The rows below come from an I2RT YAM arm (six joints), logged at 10 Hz.
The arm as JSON. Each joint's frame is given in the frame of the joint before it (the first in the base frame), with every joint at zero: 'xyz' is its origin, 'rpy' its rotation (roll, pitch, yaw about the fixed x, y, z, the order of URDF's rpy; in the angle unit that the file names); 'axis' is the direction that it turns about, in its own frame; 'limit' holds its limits. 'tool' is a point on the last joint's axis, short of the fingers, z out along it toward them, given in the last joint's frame.
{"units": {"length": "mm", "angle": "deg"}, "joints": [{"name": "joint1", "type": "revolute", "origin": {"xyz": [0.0, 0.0, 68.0], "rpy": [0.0, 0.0, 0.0]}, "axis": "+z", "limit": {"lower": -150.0, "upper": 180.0}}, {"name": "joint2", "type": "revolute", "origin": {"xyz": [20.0, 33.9, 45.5], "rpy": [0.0, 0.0, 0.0]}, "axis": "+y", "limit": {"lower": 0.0, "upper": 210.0}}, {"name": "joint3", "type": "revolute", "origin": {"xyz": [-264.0, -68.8, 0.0], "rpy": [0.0, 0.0, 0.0]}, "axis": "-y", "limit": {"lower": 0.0, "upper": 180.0}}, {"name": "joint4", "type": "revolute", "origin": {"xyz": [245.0, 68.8, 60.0], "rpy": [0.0, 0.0, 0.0]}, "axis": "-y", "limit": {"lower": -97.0, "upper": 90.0}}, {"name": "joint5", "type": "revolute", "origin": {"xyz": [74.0, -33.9, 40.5], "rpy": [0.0, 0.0, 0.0]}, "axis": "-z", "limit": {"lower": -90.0, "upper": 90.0}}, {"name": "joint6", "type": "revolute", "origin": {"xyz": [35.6, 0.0, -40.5], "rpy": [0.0, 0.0, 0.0]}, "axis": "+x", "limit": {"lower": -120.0, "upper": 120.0}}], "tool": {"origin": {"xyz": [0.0, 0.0, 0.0], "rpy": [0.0, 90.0, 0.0]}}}
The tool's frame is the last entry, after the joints.
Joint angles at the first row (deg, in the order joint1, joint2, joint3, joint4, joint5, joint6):
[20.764, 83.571, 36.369, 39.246, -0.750, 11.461]
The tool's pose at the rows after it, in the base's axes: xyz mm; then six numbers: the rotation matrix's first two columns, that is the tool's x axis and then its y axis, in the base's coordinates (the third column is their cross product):
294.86 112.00 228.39 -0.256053 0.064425 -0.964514 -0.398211 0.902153 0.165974
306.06 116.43 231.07 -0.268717 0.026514 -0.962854 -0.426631 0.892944 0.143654
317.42 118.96 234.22 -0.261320 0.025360 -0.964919 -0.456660 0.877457 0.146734
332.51 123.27 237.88 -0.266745 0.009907 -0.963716 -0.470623 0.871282 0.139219
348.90 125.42 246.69 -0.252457 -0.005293 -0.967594 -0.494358 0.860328 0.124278
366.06 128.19 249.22 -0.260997 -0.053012 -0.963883 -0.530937 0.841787 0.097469
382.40 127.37 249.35 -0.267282 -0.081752 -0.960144 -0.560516 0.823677 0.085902
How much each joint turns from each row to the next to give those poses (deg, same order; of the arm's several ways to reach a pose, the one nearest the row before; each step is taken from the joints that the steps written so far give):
[-0.590, -0.300, 3.509, -7.759, -4.795, -2.864]
[-0.133, 2.258, 3.372, -2.533, -1.707, -1.824]
[-0.501, 2.326, 2.693, 0.200, -2.360, -0.291]
[-0.266, 2.950, 4.147, -1.841, -1.082, -0.793]
[-0.703, 2.620, 4.763, -1.759, -1.913, -1.259]
[-0.655, 3.292, 5.084, -3.661, -2.650, -2.657]
[-1.062, 3.167, 4.291, -2.482, -2.789, -1.818]

